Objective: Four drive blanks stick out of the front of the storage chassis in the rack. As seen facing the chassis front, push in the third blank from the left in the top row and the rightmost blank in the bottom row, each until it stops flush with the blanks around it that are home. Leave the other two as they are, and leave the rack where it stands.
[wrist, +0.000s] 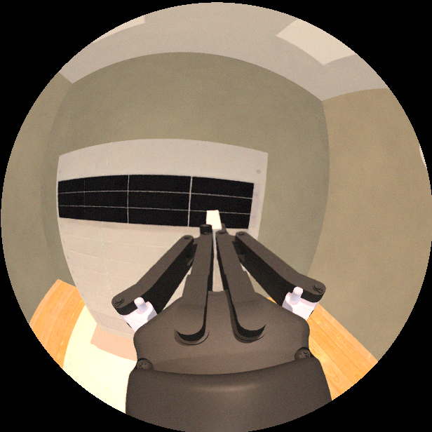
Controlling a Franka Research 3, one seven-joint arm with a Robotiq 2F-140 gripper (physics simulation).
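Note:
The storage chassis (pixel 159 200) shows as a wide black front in the rack (pixel 165 156), split by thin pale lines into three columns and three rows. Single drive blanks, and which of them stick out, cannot be made out. My gripper (pixel 212 219) is shut with nothing between its fingers. Its pale tip overlaps the lower part of the chassis's right column in the wrist view, right of the thicker pale upright line. Whether the tip touches the front cannot be told. The fingers hide part of the pale panel below the chassis.
Pale rack panels lie above and below the black front. A greenish-grey wall (pixel 200 95) stands behind the rack, and a tan wall (pixel 375 200) is at the right. Wooden floor (pixel 345 345) shows at lower right and lower left, with a pinkish patch (pixel 114 343) near the rack's foot.

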